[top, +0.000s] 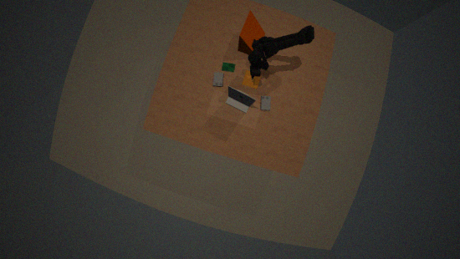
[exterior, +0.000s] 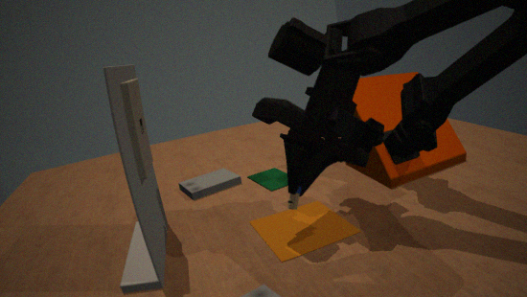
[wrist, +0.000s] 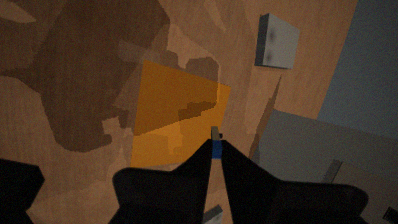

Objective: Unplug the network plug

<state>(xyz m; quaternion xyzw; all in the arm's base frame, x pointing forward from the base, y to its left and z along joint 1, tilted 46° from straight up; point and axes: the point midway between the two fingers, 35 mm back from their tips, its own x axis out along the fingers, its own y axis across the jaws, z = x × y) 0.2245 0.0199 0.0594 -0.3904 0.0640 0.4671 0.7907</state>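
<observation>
My gripper tip is 1 cm past the yellow marked square and 5 cm above it. The rest, counted from my gripper tip: green patch: 4 cm behind, 20 cm to the right, 5 cm below; then grey upright panel: 20 cm ahead, 3 cm to the right, 6 cm above; then network plug: right at my gripper tip.
</observation>
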